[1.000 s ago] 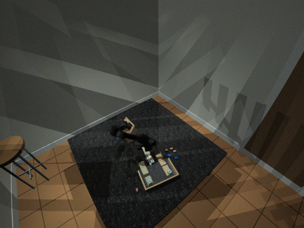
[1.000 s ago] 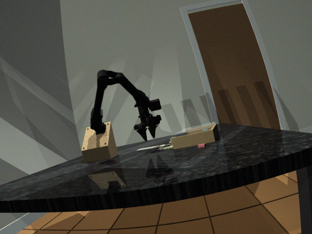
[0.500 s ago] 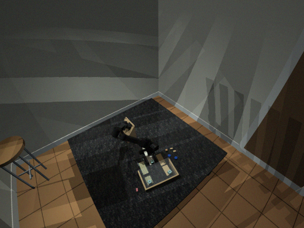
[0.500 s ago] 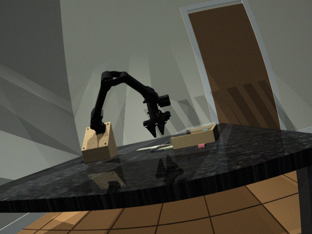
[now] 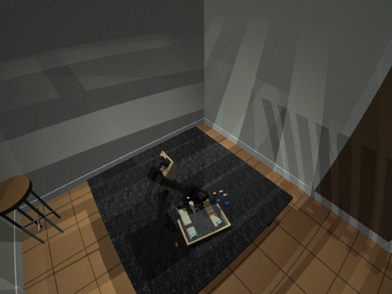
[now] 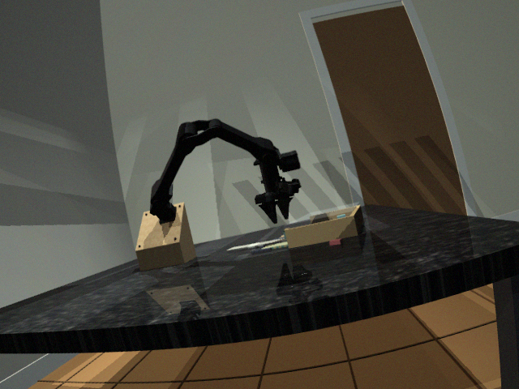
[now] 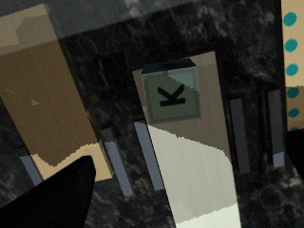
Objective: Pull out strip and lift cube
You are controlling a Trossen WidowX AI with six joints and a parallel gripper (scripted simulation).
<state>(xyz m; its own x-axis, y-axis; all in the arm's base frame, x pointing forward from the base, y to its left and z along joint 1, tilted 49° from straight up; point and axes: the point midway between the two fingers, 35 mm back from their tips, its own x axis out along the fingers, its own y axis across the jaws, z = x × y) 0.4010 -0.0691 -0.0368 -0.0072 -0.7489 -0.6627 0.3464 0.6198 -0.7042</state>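
The white strip lies 90 mm behind my gripper tip, 60 mm below it and 20 mm to the left of it. Round my gripper tip: small pink block: 270 mm to the right, 140 mm ahead, 60 mm below.
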